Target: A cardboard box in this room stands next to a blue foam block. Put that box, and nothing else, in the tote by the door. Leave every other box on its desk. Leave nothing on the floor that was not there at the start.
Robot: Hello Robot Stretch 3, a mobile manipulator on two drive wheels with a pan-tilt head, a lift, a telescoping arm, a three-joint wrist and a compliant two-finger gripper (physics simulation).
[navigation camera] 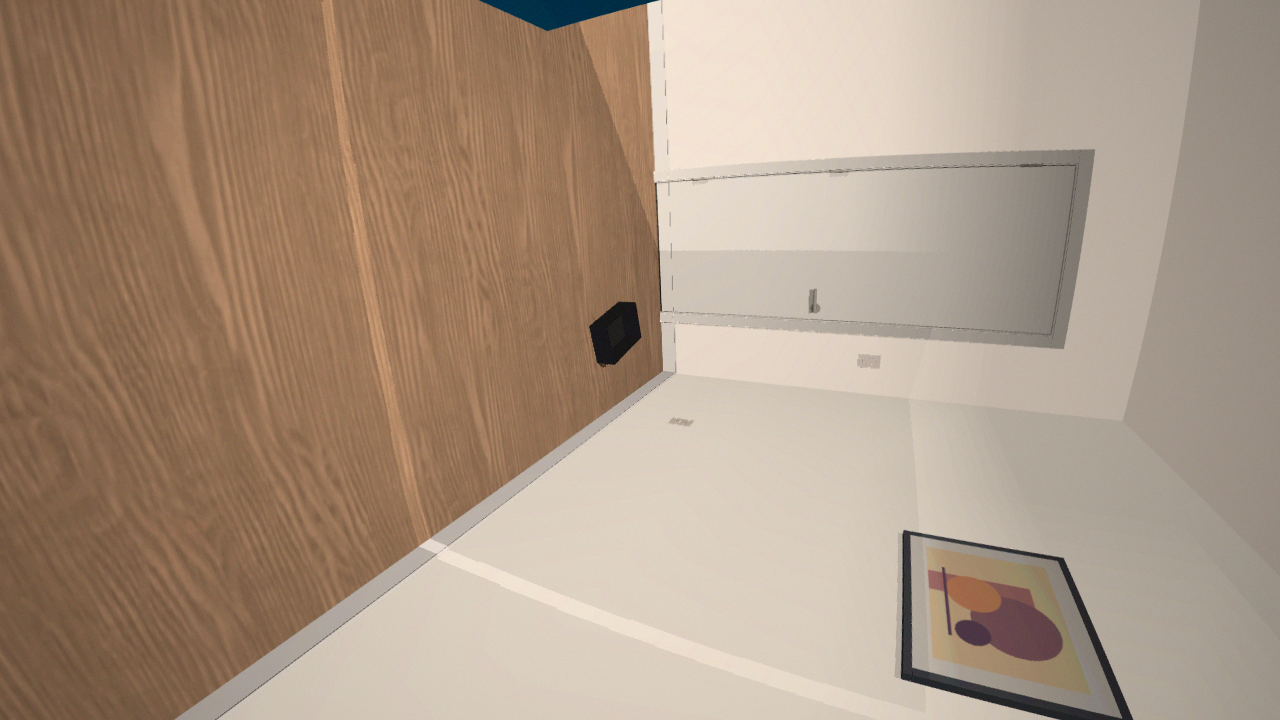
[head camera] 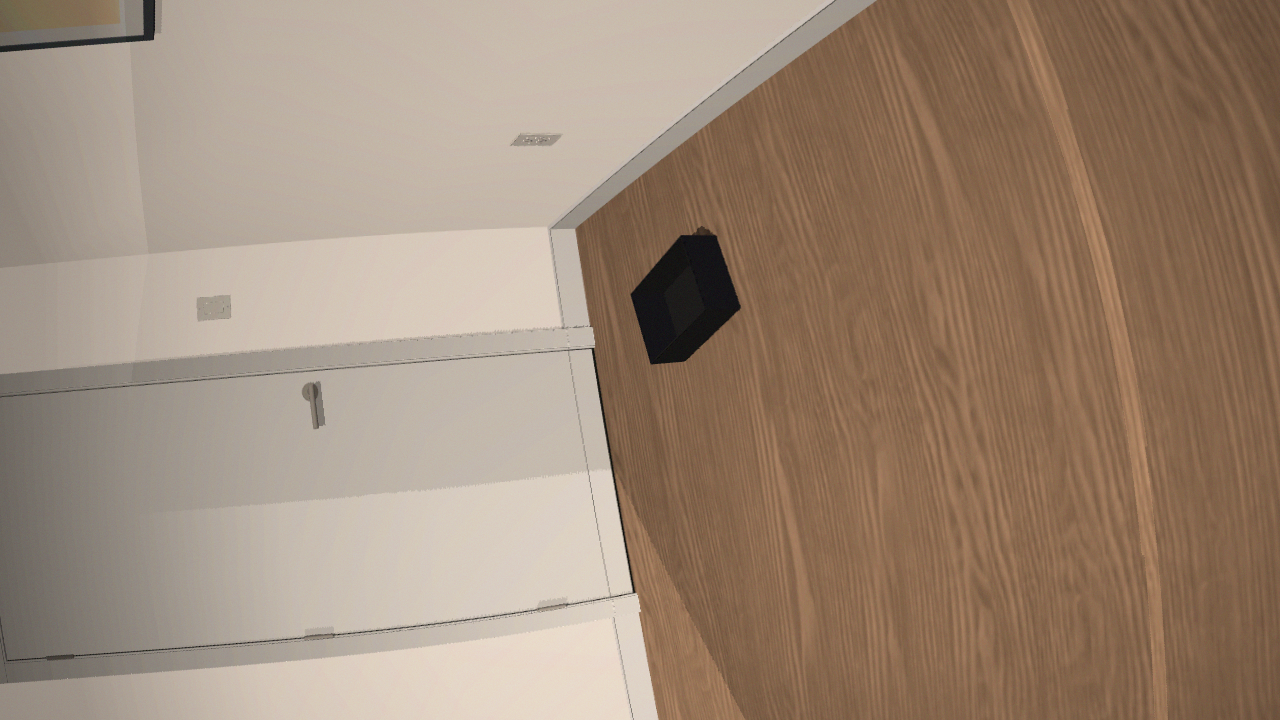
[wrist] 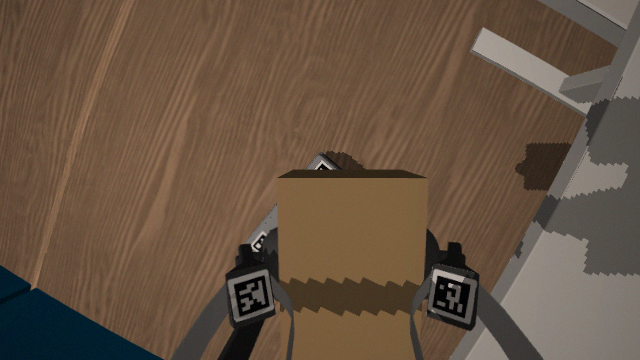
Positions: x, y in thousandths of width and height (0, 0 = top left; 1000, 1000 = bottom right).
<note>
In view: my gripper (wrist: 543, 696), a brown cardboard box (wrist: 549, 676), a black tote (head camera: 538, 410), a pale desk (wrist: 884, 790), a grey door (head camera: 189, 708) and a framed picture (navigation camera: 789, 872).
The black tote is seen too in the navigation camera view (navigation camera: 479, 465). The grey door shows as well in the navigation camera view (navigation camera: 769, 344). The wrist view misses the black tote: it is out of frame.
</note>
